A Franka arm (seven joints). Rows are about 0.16 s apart.
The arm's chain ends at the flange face. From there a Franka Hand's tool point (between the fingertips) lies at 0.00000 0.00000 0.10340 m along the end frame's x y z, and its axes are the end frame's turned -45 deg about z.
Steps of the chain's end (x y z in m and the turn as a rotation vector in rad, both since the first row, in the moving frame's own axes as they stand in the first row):
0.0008 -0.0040 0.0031 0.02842 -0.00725 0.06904
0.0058 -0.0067 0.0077 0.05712 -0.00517 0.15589
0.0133 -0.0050 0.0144 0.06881 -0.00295 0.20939
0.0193 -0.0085 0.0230 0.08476 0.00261 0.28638
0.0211 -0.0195 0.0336 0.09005 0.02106 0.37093
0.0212 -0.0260 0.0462 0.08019 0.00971 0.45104
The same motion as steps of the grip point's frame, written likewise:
0.0050 -0.0048 0.0031 0.02522 0.01497 0.06904
0.0130 -0.0049 0.0075 0.04405 0.03673 0.15589
0.0183 0.0012 0.0142 0.05074 0.04657 0.20939
0.0268 0.0026 0.0226 0.05809 0.06178 0.28638
0.0376 -0.0023 0.0332 0.04878 0.07857 0.37093
0.0409 -0.0069 0.0459 0.04984 0.06357 0.45104

